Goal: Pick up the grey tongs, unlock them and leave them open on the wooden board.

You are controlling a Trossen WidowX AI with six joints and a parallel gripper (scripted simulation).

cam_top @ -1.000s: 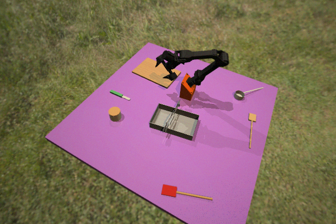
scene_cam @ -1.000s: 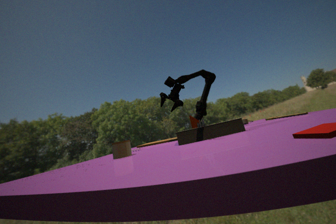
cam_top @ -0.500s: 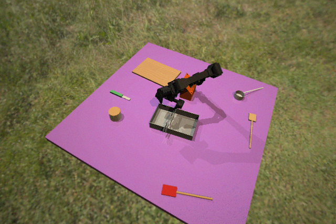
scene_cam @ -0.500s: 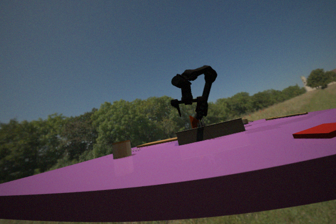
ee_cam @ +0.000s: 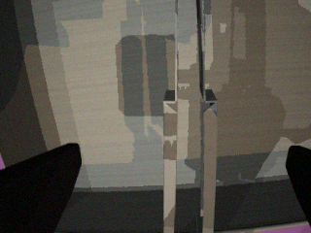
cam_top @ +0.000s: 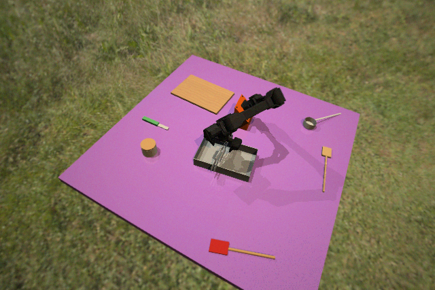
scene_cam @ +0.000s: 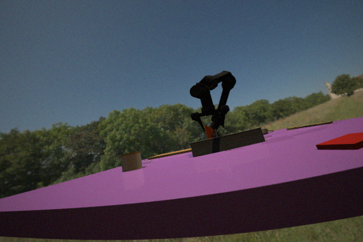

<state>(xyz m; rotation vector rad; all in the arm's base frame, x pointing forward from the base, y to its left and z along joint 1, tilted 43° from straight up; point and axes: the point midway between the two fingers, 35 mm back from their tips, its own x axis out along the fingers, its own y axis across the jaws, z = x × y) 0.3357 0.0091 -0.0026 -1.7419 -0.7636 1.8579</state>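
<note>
Right now my gripper tip is 70 mm above the grey roasting tin, 30 mm to the right of it and 10 mm past it. Round my gripper tip: cork-lidded jar (370 mm to the right, 140 mm ahead, 60 mm below); then green-handled knife (450 mm to the right, 90 mm below, 50 mm behind); then red spatula (400 mm ahead, 260 mm to the left, 90 mm below).
</note>
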